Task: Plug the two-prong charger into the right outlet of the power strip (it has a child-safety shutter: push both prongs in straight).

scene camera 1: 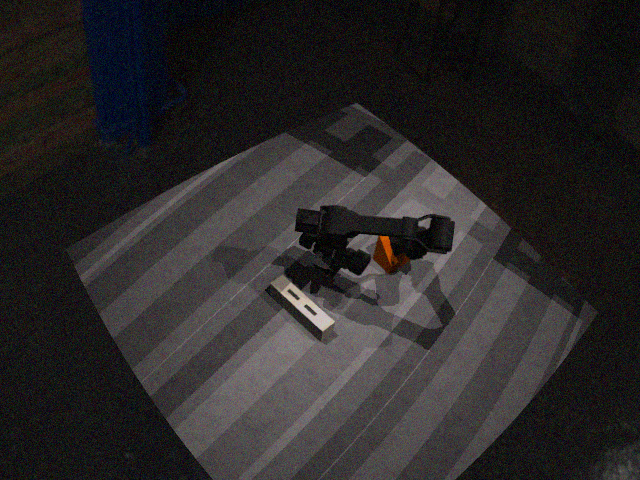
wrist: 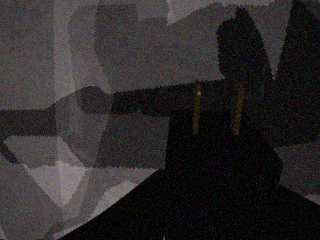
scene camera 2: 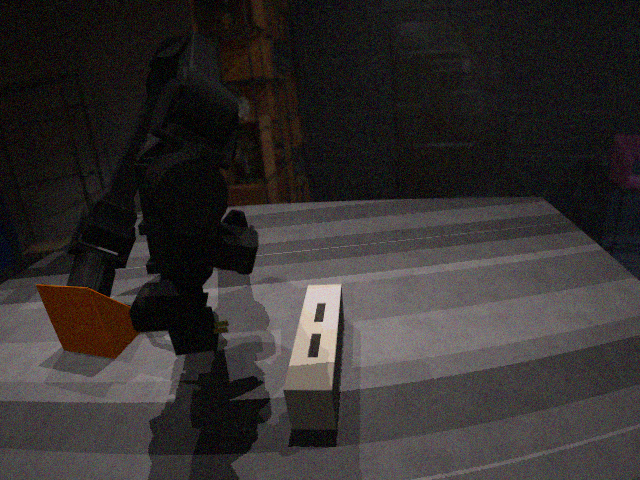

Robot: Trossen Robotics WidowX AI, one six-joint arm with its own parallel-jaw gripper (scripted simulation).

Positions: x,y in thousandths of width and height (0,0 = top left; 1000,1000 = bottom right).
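My gripper (scene camera 2: 302,703) holds a two-prong charger (scene camera 2: 324,709), and you can see the two-prong charger (wrist: 686,710) too. As for my gripper, it's visible at (scene camera 1: 520,557), and there's the gripper (wrist: 645,752) as well.
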